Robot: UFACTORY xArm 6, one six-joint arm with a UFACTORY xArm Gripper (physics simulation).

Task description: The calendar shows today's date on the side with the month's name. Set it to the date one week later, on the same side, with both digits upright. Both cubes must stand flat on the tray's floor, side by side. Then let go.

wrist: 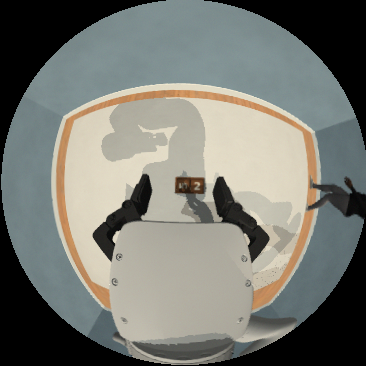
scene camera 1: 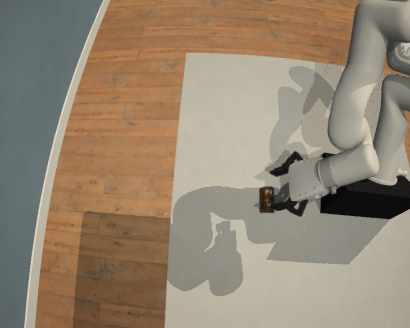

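Observation:
The small brown calendar (scene camera 1: 262, 200) stands on the pale surface. Its two cubes (wrist: 183, 185) (wrist: 197, 185) sit side by side, top faces showing. In the wrist view the right cube's top shows a 2, upright in that view; the left cube's top is shadowed and its digit is hard to read. The month's name and the digits on the upright sides do not show. My gripper (scene camera 1: 274, 189) (wrist: 182, 182) is open and empty. In the wrist view the calendar appears between and beyond the two fingers, touching neither; the exact height gap cannot be told.
The black base block (scene camera 1: 362, 197) stands right of the calendar in the scene view, with the arm above it. The pale surface (scene camera 1: 220, 125) borders wooden boards (scene camera 1: 125, 150). A human figure (wrist: 345, 200) shows at the wrist view's right edge.

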